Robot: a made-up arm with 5 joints. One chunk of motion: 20 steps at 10 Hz.
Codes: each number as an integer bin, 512 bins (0 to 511) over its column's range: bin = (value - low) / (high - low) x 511, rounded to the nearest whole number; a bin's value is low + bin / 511 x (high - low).
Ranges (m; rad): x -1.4..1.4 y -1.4..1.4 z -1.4..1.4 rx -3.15..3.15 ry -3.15..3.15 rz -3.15..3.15
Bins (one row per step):
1: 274 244 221 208 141 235
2: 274 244 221 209 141 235
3: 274 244 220 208 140 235
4: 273 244 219 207 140 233
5: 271 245 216 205 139 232
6: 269 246 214 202 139 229
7: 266 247 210 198 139 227
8: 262 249 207 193 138 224
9: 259 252 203 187 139 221
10: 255 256 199 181 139 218
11: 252 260 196 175 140 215
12: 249 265 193 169 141 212
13: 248 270 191 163 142 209
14: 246 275 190 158 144 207
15: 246 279 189 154 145 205
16: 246 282 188 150 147 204
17: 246 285 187 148 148 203
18: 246 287 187 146 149 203
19: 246 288 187 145 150 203
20: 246 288 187 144 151 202
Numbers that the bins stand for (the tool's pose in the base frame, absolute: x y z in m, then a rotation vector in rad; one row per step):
1: 0.1014 -0.0630 -0.1890 -0.5856 -1.4116 -0.2527
2: 0.1014 -0.0630 -0.1890 -0.5733 -1.4116 -0.2527
3: 0.1014 -0.0630 -0.1945 -0.5856 -1.4240 -0.2527
4: 0.0959 -0.0630 -0.2000 -0.5979 -1.4240 -0.2774
5: 0.0849 -0.0575 -0.2164 -0.6226 -1.4363 -0.2897
6: 0.0740 -0.0521 -0.2274 -0.6596 -1.4363 -0.3267
7: 0.0575 -0.0466 -0.2493 -0.7089 -1.4363 -0.3514
8: 0.0356 -0.0356 -0.2658 -0.7705 -1.4486 -0.3884
9: 0.0192 -0.0192 -0.2877 -0.8445 -1.4363 -0.4253
10: -0.0027 0.0027 -0.3096 -0.9185 -1.4363 -0.4623
11: -0.0192 0.0247 -0.3260 -0.9925 -1.4240 -0.4993
12: -0.0356 0.0521 -0.3425 -1.0664 -1.4116 -0.5363
13: -0.0411 0.0795 -0.3534 -1.1404 -1.3993 -0.5733
14: -0.0521 0.1068 -0.3589 -1.2021 -1.3747 -0.5979
15: -0.0521 0.1288 -0.3644 -1.2514 -1.3623 -0.6226
16: -0.0521 0.1452 -0.3699 -1.3007 -1.3377 -0.6349
17: -0.0521 0.1616 -0.3753 -1.3253 -1.3253 -0.6473
18: -0.0521 0.1726 -0.3753 -1.3500 -1.3130 -0.6473
19: -0.0521 0.1781 -0.3753 -1.3623 -1.3007 -0.6473
20: -0.0521 0.1781 -0.3753 -1.3747 -1.2884 -0.6596

